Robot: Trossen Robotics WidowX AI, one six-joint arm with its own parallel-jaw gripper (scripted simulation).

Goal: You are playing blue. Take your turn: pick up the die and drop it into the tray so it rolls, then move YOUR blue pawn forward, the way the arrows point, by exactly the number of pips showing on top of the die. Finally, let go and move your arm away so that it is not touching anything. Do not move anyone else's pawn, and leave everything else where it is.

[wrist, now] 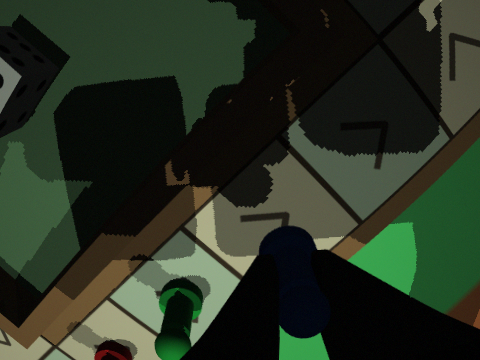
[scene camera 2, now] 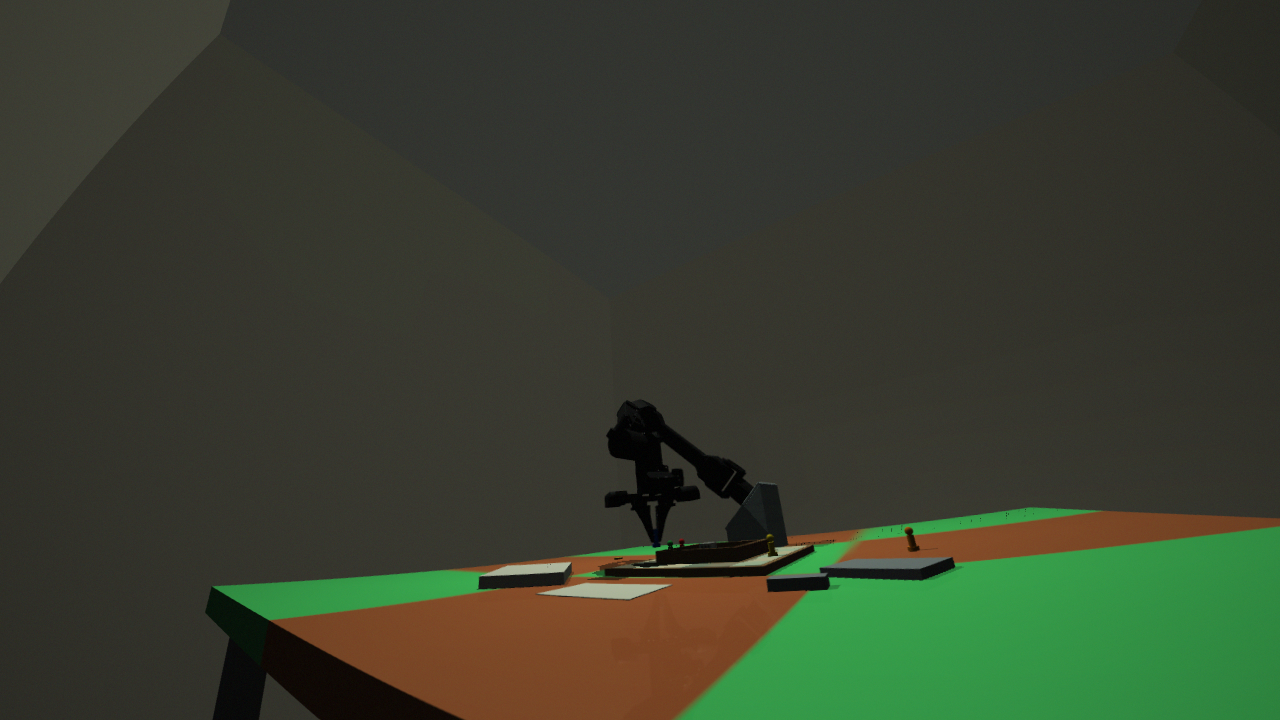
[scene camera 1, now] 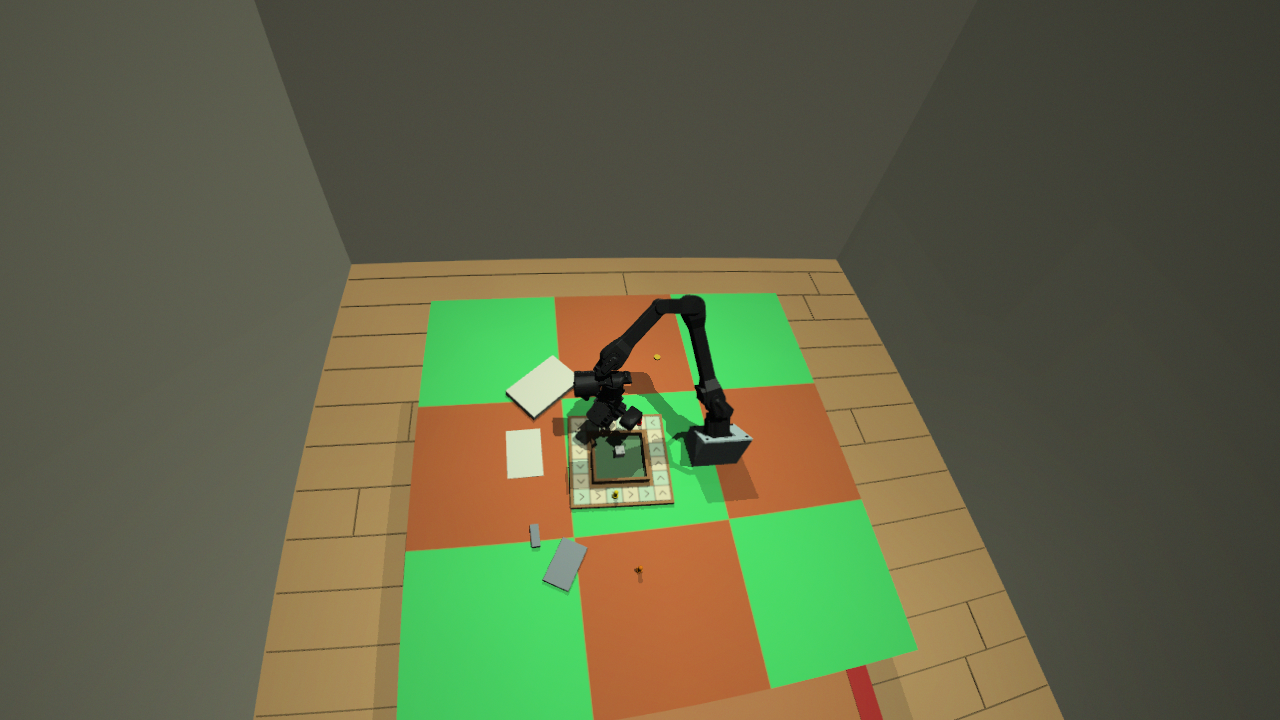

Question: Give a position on a green tray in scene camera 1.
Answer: At 632, 464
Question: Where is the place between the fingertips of the gripper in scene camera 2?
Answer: At 656, 542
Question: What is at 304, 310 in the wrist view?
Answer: A blue pawn.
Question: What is the gripper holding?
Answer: A blue pawn.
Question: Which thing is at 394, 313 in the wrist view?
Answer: The gripper.
